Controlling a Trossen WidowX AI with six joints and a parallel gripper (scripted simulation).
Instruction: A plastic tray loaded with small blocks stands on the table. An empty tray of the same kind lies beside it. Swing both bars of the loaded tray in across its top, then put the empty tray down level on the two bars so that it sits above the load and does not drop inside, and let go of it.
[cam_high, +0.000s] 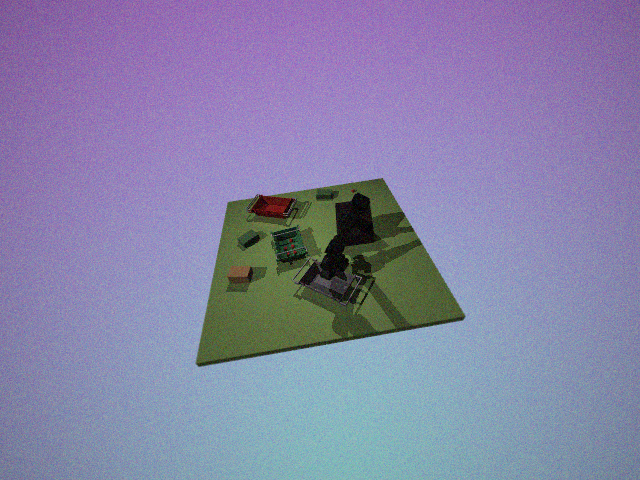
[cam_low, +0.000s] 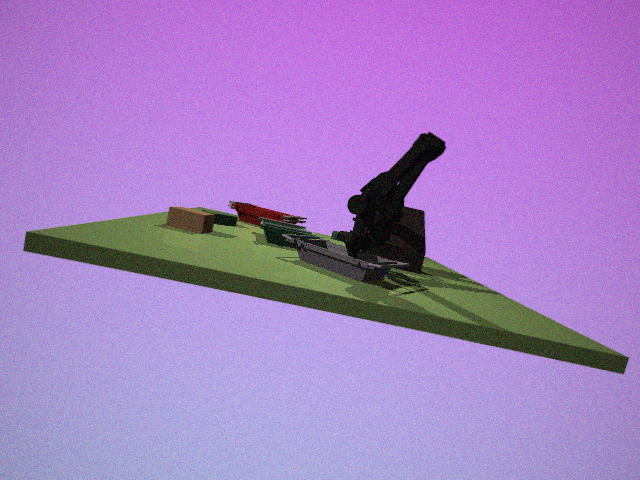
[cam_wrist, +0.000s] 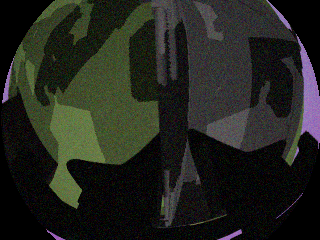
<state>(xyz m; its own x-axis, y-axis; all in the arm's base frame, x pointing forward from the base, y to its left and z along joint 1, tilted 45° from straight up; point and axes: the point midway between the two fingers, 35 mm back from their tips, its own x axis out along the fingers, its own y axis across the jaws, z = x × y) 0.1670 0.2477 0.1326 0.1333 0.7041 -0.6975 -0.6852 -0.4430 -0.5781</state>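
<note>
Now: gripper tip 50 mm to the right of the grey tray, 50 mm short of it and 30 mm below it. Round my gripper tip: tan block 530 mm ahead, 150 mm to the right, 20 mm above.
</note>
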